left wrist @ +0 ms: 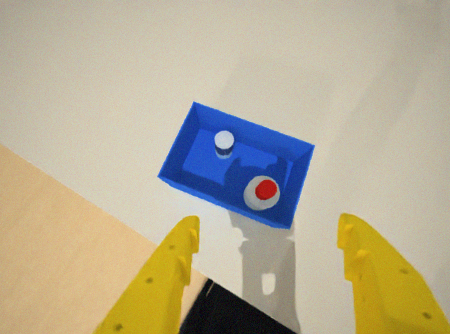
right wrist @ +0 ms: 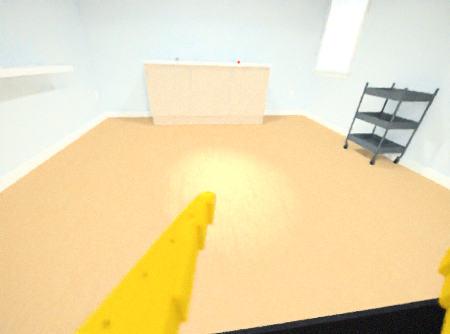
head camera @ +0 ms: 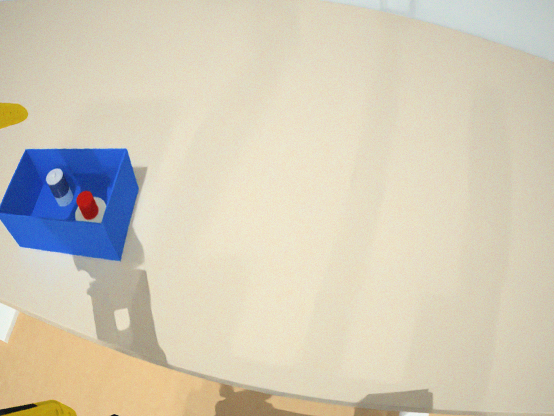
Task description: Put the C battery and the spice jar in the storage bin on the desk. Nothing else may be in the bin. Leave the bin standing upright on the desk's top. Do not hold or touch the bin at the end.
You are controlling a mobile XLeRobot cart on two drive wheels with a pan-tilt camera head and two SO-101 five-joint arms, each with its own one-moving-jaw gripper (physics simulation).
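Places are measured from the left arm's base along level axes (x ahead, y left, z up), in centimetres.
Pixels of known places: left hand, tool point: (left wrist: 198, 229); right hand, tool point: (right wrist: 214, 203).
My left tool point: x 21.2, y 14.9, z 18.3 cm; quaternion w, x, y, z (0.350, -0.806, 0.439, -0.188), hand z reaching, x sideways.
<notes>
Behind a point stands the place of what it marks.
The blue storage bin (head camera: 70, 235) @[y 12.9, x 24.0, z -1.0 cm] (left wrist: 172, 145) @[y 24.0, x 26.3, z 2.0 cm] stands upright on the desk (head camera: 300, 200) @[y -10.6, x 38.2, z -5.5 cm] (left wrist: 100, 75) @[y 45.0, x 31.9, z -5.5 cm]. Inside it the C battery (head camera: 60, 188) @[y 18.5, x 30.3, z -1.8 cm] (left wrist: 224, 142) @[y 19.3, x 30.7, z -0.5 cm], dark with white ends, stands upright. The spice jar (head camera: 88, 206) @[y 10.8, x 27.0, z 1.2 cm] (left wrist: 262, 193) @[y 11.9, x 26.9, z 1.5 cm], white with a red cap, stands in it near the wall closest to the desk's near edge. My left gripper (left wrist: 269, 217) is open and empty, above and apart from the bin; in the head camera a yellow fingertip shows at the left edge. My right gripper (right wrist: 327, 225) is open and empty, facing the room.
The desk's near edge (head camera: 200, 375) @[y -5.2, x 14.8, z -6.6 cm] runs along the bottom of the head camera view. In the right wrist view, a wooden cabinet (right wrist: 207, 92) @[y -13.4, x -321.1, z -26.7 cm] stands at the far wall with a small red thing on top, a dark three-shelf cart (right wrist: 382, 120) @[y 154.2, x -182.2, z -31.4 cm] at the right and a white shelf (right wrist: 35, 71) @[y -160.4, x -210.8, z 4.4 cm] at the left.
</notes>
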